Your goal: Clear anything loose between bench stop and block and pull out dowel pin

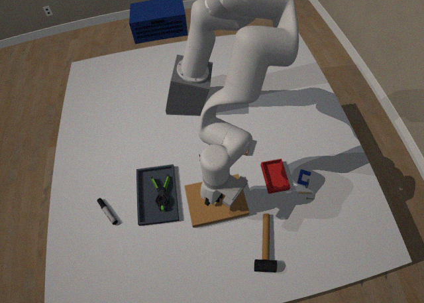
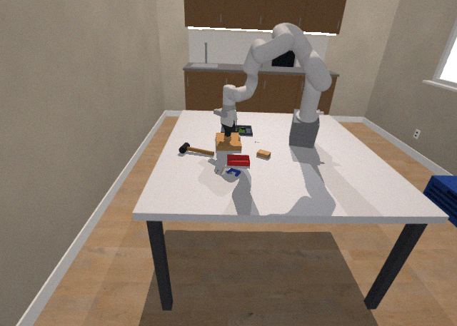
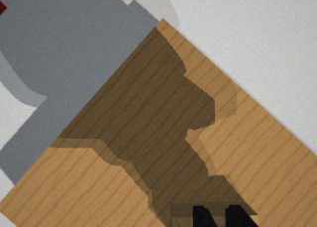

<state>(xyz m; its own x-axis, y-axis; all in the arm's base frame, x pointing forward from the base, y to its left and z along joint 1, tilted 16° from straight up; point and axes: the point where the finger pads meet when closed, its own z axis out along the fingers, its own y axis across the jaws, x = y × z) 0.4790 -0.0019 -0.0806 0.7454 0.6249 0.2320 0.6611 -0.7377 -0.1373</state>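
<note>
The dowel pin lies 2 cm below my hand. Also, from my hand: red box (4 cm behind, 23 cm to the left, 7 cm below); grey tray (8 cm behind, 21 cm to the right, 7 cm below); small wooden block (3 cm below).
</note>
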